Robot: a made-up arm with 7 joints.
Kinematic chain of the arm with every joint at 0, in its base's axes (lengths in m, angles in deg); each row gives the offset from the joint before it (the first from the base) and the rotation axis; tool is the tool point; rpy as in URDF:
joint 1: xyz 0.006 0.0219 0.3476 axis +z
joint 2: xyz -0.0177 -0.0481 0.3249 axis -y
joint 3: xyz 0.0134 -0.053 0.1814 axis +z
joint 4: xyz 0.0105 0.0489 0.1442 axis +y
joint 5: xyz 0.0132 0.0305 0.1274 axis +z
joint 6: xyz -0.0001 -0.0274 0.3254 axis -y
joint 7: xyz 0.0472 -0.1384 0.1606 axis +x
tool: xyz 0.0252 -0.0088 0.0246 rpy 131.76 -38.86 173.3
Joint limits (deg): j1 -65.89..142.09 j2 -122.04..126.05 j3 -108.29..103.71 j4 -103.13..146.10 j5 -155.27..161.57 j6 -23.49..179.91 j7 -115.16..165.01
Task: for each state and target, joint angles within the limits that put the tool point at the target. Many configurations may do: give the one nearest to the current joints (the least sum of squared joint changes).
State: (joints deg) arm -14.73 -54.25 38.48 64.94 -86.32 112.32 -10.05
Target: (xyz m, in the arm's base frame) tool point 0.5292 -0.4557 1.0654
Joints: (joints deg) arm -56.75 -57.34 34.81 45.37 -69.56 108.48 -8.28
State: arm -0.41 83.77 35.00 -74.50 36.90 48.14 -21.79
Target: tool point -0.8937 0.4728 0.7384
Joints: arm -42.76 76.10 35.00 -33.84 50.36 27.94 -19.25
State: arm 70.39 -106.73 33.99 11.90 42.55 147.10 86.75
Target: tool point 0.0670 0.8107 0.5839
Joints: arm 101.58 -85.19 33.59 5.11 38.96 118.25 88.38
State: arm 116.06 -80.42 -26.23 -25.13 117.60 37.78 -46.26
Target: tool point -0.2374 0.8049 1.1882
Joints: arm 105.54 -61.27 -22.46 -25.50 114.12 37.65 -44.78
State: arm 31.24 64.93 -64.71 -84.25 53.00 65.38 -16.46
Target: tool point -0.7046 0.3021 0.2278
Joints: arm -3.98 101.13 -55.32 -56.31 61.97 44.12 -14.17
